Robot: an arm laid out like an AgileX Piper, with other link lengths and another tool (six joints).
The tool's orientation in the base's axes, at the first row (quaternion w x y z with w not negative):
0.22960 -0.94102 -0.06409 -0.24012
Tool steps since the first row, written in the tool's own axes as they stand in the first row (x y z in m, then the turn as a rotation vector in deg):
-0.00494 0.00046 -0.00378 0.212 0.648 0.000
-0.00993 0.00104 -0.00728 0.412 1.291 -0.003
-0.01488 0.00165 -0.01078 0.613 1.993 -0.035
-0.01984 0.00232 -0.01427 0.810 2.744 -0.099
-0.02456 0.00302 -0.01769 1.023 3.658 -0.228
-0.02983 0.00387 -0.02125 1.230 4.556 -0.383
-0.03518 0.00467 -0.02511 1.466 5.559 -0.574
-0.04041 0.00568 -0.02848 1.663 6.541 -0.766
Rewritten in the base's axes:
-0.00582 -0.00221 0.00038 0.335 -0.572 -0.158
-0.01154 -0.00439 0.00048 0.658 -1.141 -0.317
-0.01722 -0.00661 0.00058 0.983 -1.776 -0.478
-0.02288 -0.00887 0.00064 1.302 -2.470 -0.634
-0.02830 -0.01112 0.00075 1.645 -3.337 -0.798
-0.03423 -0.01358 0.00065 1.968 -4.203 -0.938
-0.04036 -0.01613 0.00076 2.326 -5.178 -1.078
-0.04614 -0.01864 0.00046 2.644 -6.135 -1.228

